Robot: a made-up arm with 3 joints. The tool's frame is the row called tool. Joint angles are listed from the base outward. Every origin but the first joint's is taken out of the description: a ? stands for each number. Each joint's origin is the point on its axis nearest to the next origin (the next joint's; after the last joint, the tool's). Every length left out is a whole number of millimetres.
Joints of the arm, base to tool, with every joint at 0 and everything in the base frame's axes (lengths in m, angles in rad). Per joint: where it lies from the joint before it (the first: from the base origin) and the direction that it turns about. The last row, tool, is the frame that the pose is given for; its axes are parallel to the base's.
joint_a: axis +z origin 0 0 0.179
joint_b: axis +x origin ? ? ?
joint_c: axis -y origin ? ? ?
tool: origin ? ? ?
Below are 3 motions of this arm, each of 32 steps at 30 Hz.
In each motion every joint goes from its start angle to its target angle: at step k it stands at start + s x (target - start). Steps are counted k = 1, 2, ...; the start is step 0. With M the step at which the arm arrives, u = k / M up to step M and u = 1 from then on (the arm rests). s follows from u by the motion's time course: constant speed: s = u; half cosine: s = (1 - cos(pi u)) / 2; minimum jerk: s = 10 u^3 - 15 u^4 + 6 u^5.
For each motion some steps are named. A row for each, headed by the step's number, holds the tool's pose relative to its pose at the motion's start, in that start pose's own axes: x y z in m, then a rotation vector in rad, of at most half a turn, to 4 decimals.
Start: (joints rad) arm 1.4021 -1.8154 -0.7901
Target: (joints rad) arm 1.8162 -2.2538 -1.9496
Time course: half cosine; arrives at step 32
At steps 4, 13, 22, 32:
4: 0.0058 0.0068 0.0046 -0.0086 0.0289 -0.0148
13: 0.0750 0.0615 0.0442 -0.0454 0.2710 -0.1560
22: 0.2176 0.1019 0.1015 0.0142 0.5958 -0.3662
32: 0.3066 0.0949 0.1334 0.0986 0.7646 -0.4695

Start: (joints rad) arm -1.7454 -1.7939 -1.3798
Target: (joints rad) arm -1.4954 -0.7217 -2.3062
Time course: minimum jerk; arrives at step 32
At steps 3, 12, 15, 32:
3: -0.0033 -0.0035 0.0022 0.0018 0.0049 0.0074
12: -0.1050 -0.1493 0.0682 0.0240 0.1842 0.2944
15: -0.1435 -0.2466 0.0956 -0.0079 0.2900 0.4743
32: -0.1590 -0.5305 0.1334 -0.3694 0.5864 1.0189

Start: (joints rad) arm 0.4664 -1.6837 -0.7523
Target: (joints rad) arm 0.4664 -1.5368 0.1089
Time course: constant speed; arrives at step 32
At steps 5, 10, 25, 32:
5: -0.0134 -0.0084 -0.0365 0.0178 -0.1346 0.0145
10: -0.0206 -0.0155 -0.0736 0.0375 -0.2691 0.0267
25: -0.0068 -0.0269 -0.1797 0.1070 -0.6721 0.0473
32: 0.0165 -0.0265 -0.2220 0.1438 -0.8596 0.0479

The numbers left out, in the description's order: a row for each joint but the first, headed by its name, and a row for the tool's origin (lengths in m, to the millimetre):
joint_b: 0.116 0.057 0
joint_c: 0 0.462 0.115
tool: -0.325 0 0.068

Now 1 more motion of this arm.
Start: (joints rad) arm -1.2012 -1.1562 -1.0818
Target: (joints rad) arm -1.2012 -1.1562 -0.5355
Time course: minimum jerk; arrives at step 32
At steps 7, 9, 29, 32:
7: -0.0025 0.0000 -0.0131 0.0000 -0.0401 0.0000
9: -0.0042 0.0000 -0.0249 0.0000 -0.0760 0.0000
29: 0.0115 0.0000 -0.1775 0.0000 -0.5424 0.0000
32: 0.0120 0.0000 -0.1787 0.0000 -0.5463 0.0000

